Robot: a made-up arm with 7 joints.
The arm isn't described. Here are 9 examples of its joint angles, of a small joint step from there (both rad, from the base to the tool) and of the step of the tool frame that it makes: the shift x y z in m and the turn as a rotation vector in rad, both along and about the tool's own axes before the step.
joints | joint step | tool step
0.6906 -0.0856 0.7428 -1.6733 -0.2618 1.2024 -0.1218 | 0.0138 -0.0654 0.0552 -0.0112 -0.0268 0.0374 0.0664 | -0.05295 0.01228 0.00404 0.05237 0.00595 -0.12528
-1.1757 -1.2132 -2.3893 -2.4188 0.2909 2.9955 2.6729 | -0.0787 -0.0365 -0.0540 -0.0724 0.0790 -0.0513 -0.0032 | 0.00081 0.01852 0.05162 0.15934 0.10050 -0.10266
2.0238 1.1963 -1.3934 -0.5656 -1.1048 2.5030 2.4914 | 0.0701 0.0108 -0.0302 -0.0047 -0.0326 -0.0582 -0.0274 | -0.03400 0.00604 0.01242 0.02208 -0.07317 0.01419
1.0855 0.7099 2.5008 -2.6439 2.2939 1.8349 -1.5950 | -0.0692 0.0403 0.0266 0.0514 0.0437 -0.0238 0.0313 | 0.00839 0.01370 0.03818 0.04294 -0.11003 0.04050
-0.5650 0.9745 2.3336 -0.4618 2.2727 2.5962 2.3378 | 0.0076 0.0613 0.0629 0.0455 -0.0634 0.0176 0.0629 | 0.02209 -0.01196 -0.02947 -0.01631 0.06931 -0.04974
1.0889 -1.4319 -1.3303 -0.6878 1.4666 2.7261 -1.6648 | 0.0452 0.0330 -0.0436 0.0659 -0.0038 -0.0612 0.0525 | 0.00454 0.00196 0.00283 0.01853 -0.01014 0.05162
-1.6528 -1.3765 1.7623 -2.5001 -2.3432 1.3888 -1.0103 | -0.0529 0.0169 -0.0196 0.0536 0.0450 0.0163 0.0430 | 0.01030 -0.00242 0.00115 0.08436 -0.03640 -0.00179
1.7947 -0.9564 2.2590 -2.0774 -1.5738 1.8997 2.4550 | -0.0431 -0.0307 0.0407 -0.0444 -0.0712 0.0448 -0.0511 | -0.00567 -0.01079 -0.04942 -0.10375 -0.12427 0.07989
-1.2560 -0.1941 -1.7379 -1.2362 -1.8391 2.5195 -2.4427 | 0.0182 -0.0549 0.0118 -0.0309 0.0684 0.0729 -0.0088 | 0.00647 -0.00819 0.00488 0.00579 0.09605 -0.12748
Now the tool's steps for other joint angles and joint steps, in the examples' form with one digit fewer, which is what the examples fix.
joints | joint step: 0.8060 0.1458 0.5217 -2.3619 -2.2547 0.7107 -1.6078 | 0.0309 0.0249 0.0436 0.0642 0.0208 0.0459 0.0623
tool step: -0.0280 0.0052 -0.0289 0.0893 0.0856 -0.0799
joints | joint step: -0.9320 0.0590 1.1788 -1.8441 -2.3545 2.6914 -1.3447 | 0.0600 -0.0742 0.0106 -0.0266 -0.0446 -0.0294 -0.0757
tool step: 0.0005 -0.0219 -0.0214 -0.1868 -0.0633 0.0234
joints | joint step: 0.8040 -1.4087 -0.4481 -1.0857 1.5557 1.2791 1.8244 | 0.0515 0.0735 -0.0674 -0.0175 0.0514 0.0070 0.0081
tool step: -0.0098 -0.0314 0.0635 0.0350 0.1083 0.0706
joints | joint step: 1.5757 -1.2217 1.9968 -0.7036 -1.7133 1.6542 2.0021 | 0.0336 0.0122 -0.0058 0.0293 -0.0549 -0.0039 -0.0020
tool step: 0.0063 -0.0043 0.0317 0.0797 0.0003 -0.0113
